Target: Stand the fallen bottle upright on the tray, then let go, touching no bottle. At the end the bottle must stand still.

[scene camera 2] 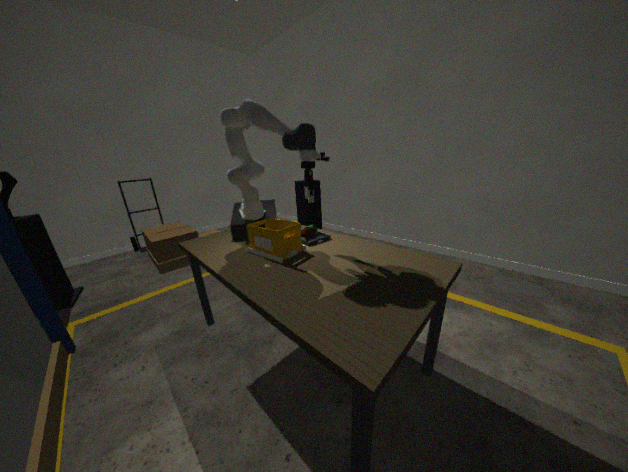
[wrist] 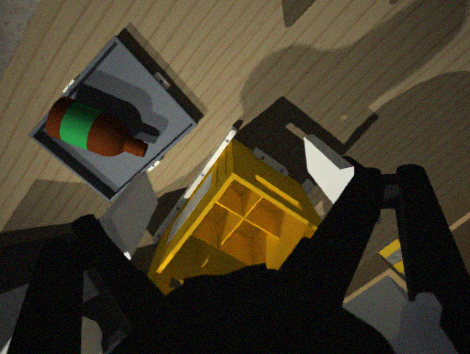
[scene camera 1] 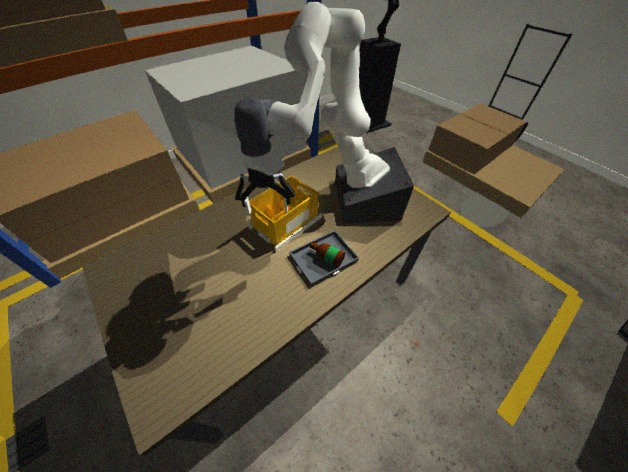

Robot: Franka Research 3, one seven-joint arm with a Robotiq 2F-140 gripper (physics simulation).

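Observation:
The fallen bottle (scene camera 1: 328, 254) (scene camera 2: 307, 229) (wrist: 80, 125) is brown with a green band. It lies on its side on the grey tray (scene camera 1: 303, 262) (scene camera 2: 320, 238) (wrist: 110, 170), its neck toward the yellow crate and its base near the opposite side of the tray. My gripper (scene camera 1: 267, 207) (scene camera 2: 308, 198) (wrist: 227, 171) is open and empty, pointing down above the crate, apart from the bottle. In the wrist view the bottle is at the upper left, beyond the left finger. In scene camera 2's view the crate partly hides the bottle and tray.
The yellow crate (scene camera 1: 263, 225) (scene camera 2: 276, 244) (wrist: 240, 156), with inner dividers, stands on a low base beside the tray. The robot's black pedestal (scene camera 1: 373, 203) stands on the wooden table (scene camera 1: 223, 350) (scene camera 2: 324, 314) behind the tray. Cardboard boxes (scene camera 1: 479, 129) lie on the floor beyond.

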